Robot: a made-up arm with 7 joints. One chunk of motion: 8 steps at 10 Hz.
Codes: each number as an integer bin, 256 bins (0 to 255) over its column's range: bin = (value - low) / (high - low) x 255, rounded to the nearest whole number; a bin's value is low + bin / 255 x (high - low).
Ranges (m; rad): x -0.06..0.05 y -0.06..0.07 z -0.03..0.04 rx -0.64..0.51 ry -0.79..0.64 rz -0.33..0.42
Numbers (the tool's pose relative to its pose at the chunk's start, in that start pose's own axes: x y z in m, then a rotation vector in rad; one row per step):
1: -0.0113 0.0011 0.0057 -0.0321 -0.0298 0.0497
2: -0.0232 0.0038 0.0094 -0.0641 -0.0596 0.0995
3: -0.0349 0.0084 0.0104 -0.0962 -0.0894 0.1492
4: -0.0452 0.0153 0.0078 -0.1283 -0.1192 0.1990
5: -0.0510 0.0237 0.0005 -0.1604 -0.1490 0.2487
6: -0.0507 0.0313 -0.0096 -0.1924 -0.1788 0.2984
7: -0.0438 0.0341 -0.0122 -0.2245 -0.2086 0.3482
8: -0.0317 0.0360 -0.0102 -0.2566 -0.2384 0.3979
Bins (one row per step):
1: 113 120 130 135 136 129
2: 85 125 144 128 130 146
3: 58 134 147 121 125 163
4: 34 148 138 113 120 180
5: 21 164 111 106 114 197
6: 22 179 74 99 109 214
7: 38 185 65 92 104 231
8: 66 188 72 85 98 247

